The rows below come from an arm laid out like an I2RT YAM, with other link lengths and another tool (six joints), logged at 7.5 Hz.
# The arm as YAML. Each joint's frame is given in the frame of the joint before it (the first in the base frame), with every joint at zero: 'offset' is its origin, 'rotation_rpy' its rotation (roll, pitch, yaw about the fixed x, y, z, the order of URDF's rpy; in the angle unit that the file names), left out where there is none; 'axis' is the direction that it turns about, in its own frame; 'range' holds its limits. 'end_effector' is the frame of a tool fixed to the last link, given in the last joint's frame.
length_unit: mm
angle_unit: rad
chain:
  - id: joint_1
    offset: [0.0, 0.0, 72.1]
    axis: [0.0, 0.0, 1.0]
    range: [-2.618, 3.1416]
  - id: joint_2
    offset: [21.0, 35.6, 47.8]
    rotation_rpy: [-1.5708, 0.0, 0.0]
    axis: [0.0, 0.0, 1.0]
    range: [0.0, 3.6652]
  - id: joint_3
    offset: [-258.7, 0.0, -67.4]
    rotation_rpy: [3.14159, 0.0, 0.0]
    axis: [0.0, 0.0, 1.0]
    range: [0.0, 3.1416]
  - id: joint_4
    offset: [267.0, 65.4, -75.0]
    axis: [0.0, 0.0, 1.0]
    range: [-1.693, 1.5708]
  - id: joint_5
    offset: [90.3, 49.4, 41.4]
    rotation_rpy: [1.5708, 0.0, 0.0]
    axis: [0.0, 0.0, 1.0]
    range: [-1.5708, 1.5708]
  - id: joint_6
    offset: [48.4, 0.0, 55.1]
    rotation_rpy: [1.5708, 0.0, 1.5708]
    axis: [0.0, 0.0, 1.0]
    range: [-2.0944, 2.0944]
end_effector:
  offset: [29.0, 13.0, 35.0]
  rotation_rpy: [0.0, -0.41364, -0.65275]
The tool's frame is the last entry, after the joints.
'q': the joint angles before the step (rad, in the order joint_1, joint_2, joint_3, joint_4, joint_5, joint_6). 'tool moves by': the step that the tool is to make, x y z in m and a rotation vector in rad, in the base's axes. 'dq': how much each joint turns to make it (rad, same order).
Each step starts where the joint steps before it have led.
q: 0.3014, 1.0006, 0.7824, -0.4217, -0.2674, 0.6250
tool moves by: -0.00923, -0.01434, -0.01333, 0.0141, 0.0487, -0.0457
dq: -0.0498, -0.0366, -0.0496, -0.0247, -0.0197, 0.0195
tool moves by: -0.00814, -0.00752, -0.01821, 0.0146, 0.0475, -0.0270
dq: -0.0286, -0.0206, -0.0604, 0.0027, -0.0175, 0.0193
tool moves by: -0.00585, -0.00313, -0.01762, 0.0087, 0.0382, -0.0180
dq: -0.0111, -0.0058, -0.0549, 0.0191, -0.0060, 0.0179
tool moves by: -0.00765, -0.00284, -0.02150, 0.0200, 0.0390, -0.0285
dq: -0.0109, -0.0110, -0.0743, 0.0396, -0.0061, 0.0338
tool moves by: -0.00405, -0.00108, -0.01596, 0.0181, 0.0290, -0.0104
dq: -0.0087, 0.0075, -0.0492, 0.0377, -0.0152, 0.0189
